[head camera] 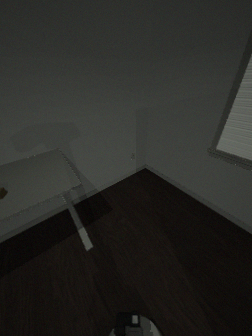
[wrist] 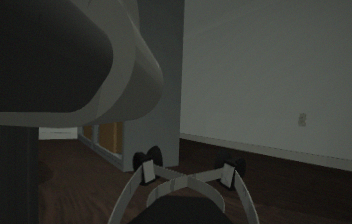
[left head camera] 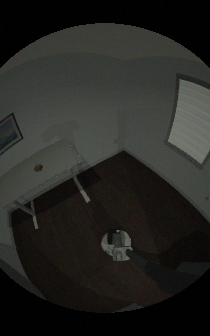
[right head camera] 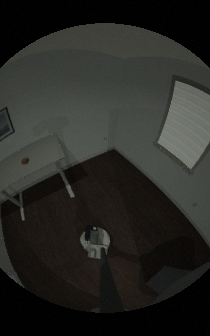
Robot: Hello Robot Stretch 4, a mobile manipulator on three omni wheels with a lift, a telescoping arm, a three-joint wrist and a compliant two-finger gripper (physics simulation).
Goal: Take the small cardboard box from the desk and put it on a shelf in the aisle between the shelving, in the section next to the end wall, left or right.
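Frame: origin at the robot's base, x ahead, y left, z up, level; centimetres.
Seen in the pictures: gripper, fingertip midpoint: (wrist: 188, 160) (left head camera: 108, 254) (right head camera: 85, 250).
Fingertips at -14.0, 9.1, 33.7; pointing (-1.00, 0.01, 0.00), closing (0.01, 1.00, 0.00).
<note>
A point is followed by its place in that frame, as x, y, z.
The small cardboard box (head camera: 3, 193) @(67.2, 86.1, 94.4) (left head camera: 38, 168) @(63.9, 86.9, 95.8) (right head camera: 25, 161) @(64.5, 86.6, 95.2) is a small brown shape on the top of the white desk (head camera: 40, 175) @(88.8, 73.0, 92.3) (left head camera: 60, 156) @(86.5, 66.4, 92.4) (right head camera: 45, 150) @(87.9, 67.9, 92.3), at the left in the three head views. In the head camera view it is cut by the left edge. My gripper (wrist: 188, 160) @(-14.0, 9.1, 33.7) is open in the wrist view, with its two dark fingertips apart and nothing between them. It is away from the box, which does not show in the wrist view. A grey shelving unit (wrist: 152, 135) @(-147.2, -17.1, 22.0) with brown boxes on its low levels stands behind the gripper, partly hidden by the arm.
A window with blinds (head camera: 237, 125) @(132.1, -106.5, 112.0) (left head camera: 192, 120) @(115.1, -119.4, 138.4) (right head camera: 185, 125) @(113.6, -120.5, 136.2) is on the right wall. A framed picture (left head camera: 9, 134) @(89.5, 147.5, 141.4) (right head camera: 5, 124) @(94.0, 141.5, 142.5) hangs above the desk at the left. A white desk leg (head camera: 80, 225) (left head camera: 81, 189) (right head camera: 66, 182) reaches the dark floor (head camera: 150, 250) @(69.6, -19.6, -2.7) near the room corner.
</note>
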